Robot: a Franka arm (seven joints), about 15 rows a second.
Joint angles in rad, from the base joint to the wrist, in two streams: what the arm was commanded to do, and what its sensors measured. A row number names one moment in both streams.
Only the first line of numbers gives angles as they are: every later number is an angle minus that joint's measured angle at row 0.
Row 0, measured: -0.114 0.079 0.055 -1.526 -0.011 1.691 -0.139
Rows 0 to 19, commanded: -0.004 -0.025 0.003 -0.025 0.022 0.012 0.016; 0.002 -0.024 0.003 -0.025 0.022 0.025 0.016; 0.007 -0.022 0.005 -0.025 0.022 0.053 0.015; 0.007 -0.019 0.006 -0.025 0.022 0.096 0.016; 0.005 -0.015 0.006 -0.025 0.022 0.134 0.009; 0.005 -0.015 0.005 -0.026 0.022 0.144 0.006; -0.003 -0.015 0.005 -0.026 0.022 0.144 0.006; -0.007 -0.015 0.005 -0.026 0.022 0.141 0.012; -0.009 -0.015 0.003 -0.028 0.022 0.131 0.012; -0.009 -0.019 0.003 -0.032 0.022 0.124 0.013; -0.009 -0.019 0.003 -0.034 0.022 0.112 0.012; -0.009 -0.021 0.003 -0.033 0.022 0.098 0.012; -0.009 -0.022 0.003 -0.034 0.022 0.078 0.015; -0.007 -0.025 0.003 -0.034 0.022 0.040 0.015; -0.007 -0.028 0.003 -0.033 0.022 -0.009 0.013; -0.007 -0.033 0.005 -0.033 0.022 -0.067 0.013; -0.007 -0.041 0.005 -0.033 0.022 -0.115 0.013; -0.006 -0.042 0.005 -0.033 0.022 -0.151 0.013; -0.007 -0.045 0.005 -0.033 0.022 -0.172 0.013; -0.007 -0.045 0.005 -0.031 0.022 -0.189 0.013
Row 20, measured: 0.000 -0.017 0.000 -0.009 0.000 -0.147 0.004
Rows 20 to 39, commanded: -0.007 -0.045 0.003 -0.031 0.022 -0.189 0.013; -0.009 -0.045 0.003 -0.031 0.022 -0.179 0.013; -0.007 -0.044 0.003 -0.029 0.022 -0.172 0.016; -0.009 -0.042 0.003 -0.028 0.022 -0.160 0.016; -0.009 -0.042 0.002 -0.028 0.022 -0.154 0.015; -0.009 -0.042 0.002 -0.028 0.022 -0.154 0.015; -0.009 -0.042 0.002 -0.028 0.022 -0.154 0.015; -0.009 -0.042 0.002 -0.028 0.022 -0.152 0.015; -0.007 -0.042 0.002 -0.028 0.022 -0.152 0.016; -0.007 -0.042 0.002 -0.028 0.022 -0.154 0.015; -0.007 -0.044 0.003 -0.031 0.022 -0.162 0.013; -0.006 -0.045 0.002 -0.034 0.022 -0.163 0.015; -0.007 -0.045 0.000 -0.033 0.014 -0.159 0.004; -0.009 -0.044 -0.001 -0.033 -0.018 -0.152 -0.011; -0.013 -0.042 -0.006 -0.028 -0.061 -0.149 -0.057; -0.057 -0.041 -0.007 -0.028 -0.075 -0.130 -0.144; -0.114 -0.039 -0.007 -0.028 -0.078 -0.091 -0.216; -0.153 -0.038 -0.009 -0.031 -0.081 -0.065 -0.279; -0.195 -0.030 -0.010 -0.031 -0.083 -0.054 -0.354; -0.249 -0.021 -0.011 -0.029 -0.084 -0.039 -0.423
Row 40, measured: -0.160 -0.022 -0.019 -0.011 -0.081 -0.083 -0.299
